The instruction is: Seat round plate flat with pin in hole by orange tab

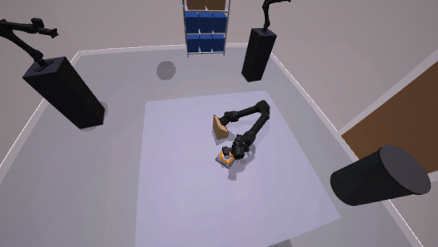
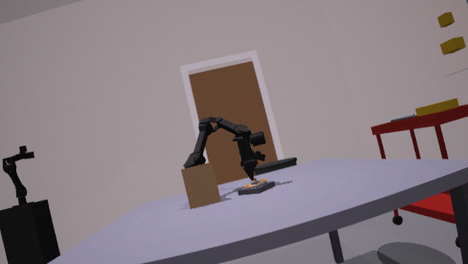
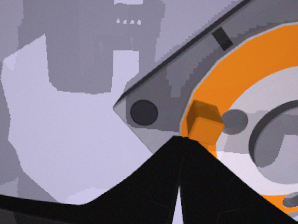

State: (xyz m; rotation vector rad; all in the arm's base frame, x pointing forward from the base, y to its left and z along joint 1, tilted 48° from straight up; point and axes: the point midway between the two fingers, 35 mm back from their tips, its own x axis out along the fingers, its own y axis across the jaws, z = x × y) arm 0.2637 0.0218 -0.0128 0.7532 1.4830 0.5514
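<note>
The dark grey base lies 5 cm to the right of my gripper tip and 2 cm below it.
</note>
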